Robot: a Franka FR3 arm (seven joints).
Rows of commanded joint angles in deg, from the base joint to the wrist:
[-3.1, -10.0, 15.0, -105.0, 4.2, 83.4, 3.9]
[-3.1, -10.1, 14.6, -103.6, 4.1, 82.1, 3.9]
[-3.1, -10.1, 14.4, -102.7, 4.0, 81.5, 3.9]
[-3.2, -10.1, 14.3, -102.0, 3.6, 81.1, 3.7]
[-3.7, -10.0, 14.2, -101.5, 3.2, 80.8, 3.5]
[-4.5, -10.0, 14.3, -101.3, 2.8, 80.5, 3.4]
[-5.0, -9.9, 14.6, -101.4, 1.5, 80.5, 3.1]
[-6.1, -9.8, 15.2, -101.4, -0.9, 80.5, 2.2]
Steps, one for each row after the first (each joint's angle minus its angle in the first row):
[0.0, -0.1, -0.4, 1.4, -0.1, -1.3, 0.0]
[0.0, -0.1, -0.6, 2.3, -0.2, -1.9, 0.0]
[-0.1, -0.1, -0.7, 3.0, -0.6, -2.3, -0.2]
[-0.6, 0.0, -0.8, 3.5, -1.0, -2.6, -0.4]
[-1.4, 0.0, -0.7, 3.7, -1.4, -2.9, -0.5]
[-1.9, 0.1, -0.4, 3.6, -2.7, -2.9, -0.8]
[-3.0, 0.2, 0.2, 3.6, -5.1, -2.9, -1.7]

